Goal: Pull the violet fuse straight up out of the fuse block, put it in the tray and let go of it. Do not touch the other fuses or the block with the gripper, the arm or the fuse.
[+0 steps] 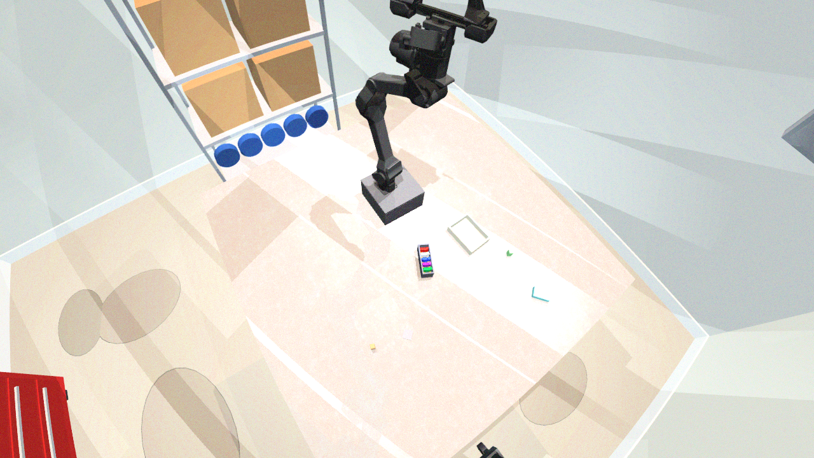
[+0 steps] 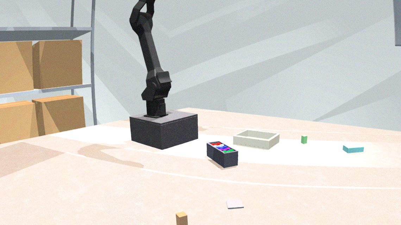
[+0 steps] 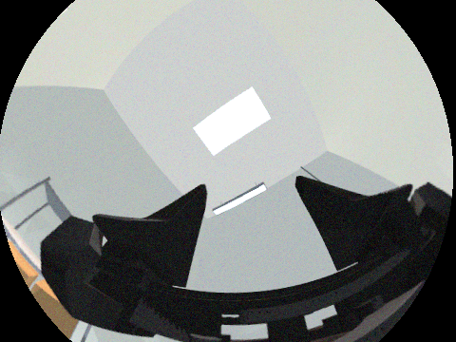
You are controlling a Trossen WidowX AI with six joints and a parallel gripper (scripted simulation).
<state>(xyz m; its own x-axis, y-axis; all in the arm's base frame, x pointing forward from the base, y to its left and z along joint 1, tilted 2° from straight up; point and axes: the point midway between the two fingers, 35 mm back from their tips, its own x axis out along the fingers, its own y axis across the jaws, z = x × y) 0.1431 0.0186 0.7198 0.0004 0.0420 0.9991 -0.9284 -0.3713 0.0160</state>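
My gripper tip is now 160 mm short of the violet fuse, 70 mm to the left of it and 820 mm above it. From my gripper tip the other things lie so: white tray (170 mm ahead, 140 mm to the left, 840 mm below); then green block (330 mm ahead, 210 mm to the left, 830 mm below); then white flat tile (300 mm ahead, 270 mm to the right, 840 mm below).
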